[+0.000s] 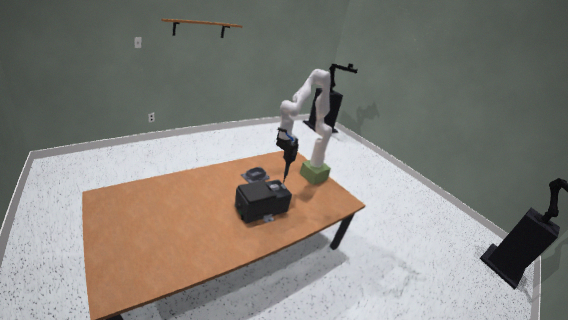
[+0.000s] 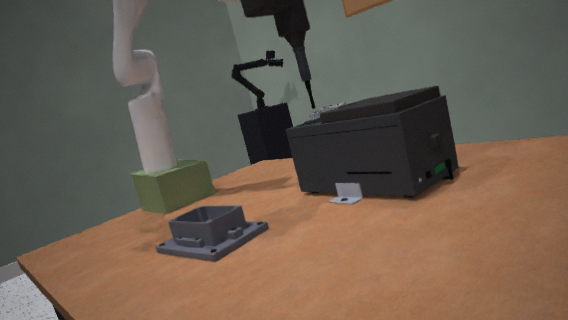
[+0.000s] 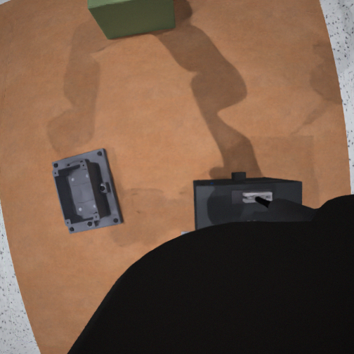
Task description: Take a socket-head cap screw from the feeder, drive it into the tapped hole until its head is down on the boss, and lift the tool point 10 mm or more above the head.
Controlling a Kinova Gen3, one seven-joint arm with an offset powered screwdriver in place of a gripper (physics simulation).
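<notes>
The black screw feeder [image 1: 261, 202] [image 2: 350, 155] [image 3: 215, 192] stands on the table, with a light metal pick-up part [image 2: 327, 110] [image 3: 265, 194] on its top. My screwdriver [image 1: 284, 181] [image 2: 313, 107] [image 3: 258, 199] points down, its bit tip at or just above that part. I cannot tell whether a screw is on the bit. The grey open-topped housing [image 1: 256, 173] [image 2: 209, 227] [image 3: 114, 200] lies apart from the feeder, with a square flange and small side bosses. A round boss with a dark hole [image 3: 103, 188] shows on its side. No screw shows in it.
The green base block [image 1: 315, 172] [image 2: 187, 187] [image 3: 140, 20] carries my arm on the table [image 1: 165, 225]. A small metal bracket [image 1: 269, 218] [image 2: 348, 194] is at the feeder's foot. Black pedestals with arms [image 1: 527, 240] [image 2: 265, 132] stand off the table. A wall shelf [image 1: 200, 22] hangs behind.
</notes>
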